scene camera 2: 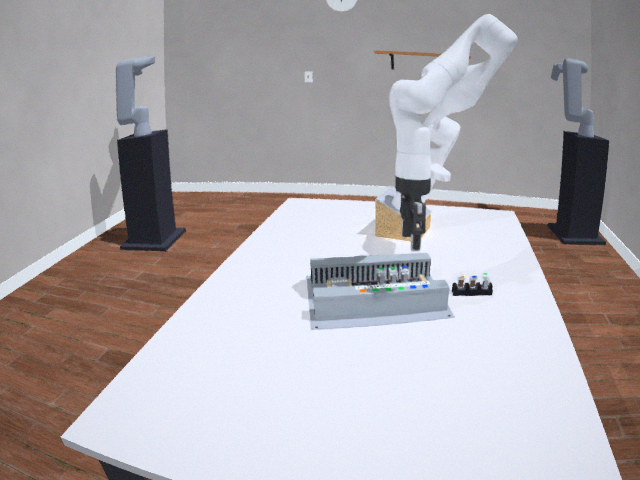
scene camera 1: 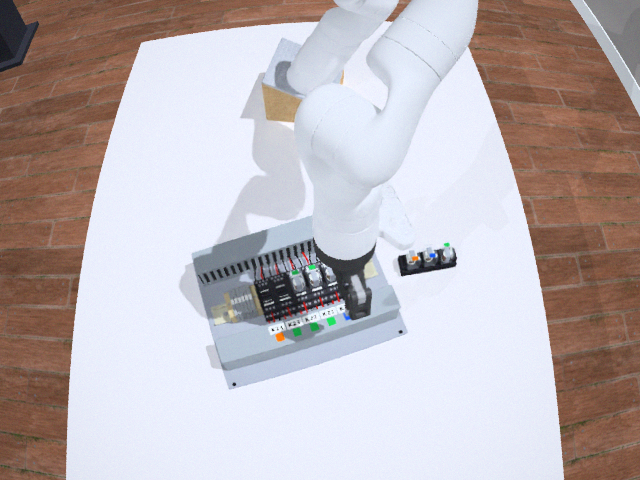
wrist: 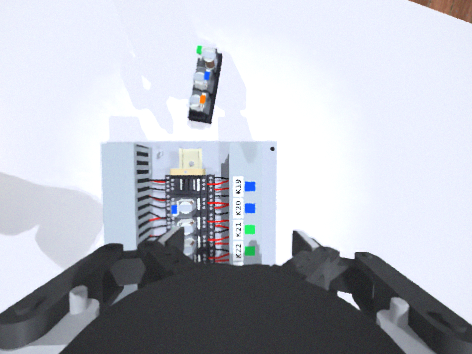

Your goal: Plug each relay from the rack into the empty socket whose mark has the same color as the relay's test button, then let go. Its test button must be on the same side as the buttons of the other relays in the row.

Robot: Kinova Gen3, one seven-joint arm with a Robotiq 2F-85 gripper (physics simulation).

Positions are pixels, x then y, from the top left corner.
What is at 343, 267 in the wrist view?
My gripper.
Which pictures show my gripper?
Scene camera 2, scene camera 1 and the wrist view: all of them.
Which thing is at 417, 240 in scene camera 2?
My gripper.
